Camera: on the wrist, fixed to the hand. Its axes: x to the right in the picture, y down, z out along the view.
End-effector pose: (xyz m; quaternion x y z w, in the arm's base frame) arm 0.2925 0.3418 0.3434 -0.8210 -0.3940 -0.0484 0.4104
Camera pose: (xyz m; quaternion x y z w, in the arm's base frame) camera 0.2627 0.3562 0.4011 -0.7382 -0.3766 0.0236 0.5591
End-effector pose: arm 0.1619 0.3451 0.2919 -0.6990 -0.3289 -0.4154 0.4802
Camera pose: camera 0.1081 0.3465 0.3310 -0.6005 -0.3816 -0.3464 0.6114
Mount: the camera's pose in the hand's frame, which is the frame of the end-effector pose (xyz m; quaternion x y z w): 0.0116 -0.0622 -0.0205 0.1836 0.0106 0.0184 0.9828
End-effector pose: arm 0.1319 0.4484 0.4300 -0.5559 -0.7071 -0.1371 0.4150
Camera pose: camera 0.0844 0.4213 0.4679 -0.4817 -0.7054 -0.0032 0.5199
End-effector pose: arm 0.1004 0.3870 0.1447 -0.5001 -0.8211 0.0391 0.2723
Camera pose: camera 0.0565 0.3616 0.1878 -0.4570 -0.7877 0.1889 0.3674
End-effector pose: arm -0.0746 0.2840 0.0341 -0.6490 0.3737 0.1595 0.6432
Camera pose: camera -0.0295 0.2546 0.0731 -0.5145 0.4153 0.0931 0.7444
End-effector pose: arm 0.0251 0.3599 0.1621 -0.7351 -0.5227 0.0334 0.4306
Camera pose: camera -0.0054 0.3620 0.2211 -0.6533 -0.4894 0.1289 0.5630
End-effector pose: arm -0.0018 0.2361 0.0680 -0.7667 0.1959 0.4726 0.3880
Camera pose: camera 0.0570 0.2596 0.0885 -0.6836 0.2975 0.4275 0.5113
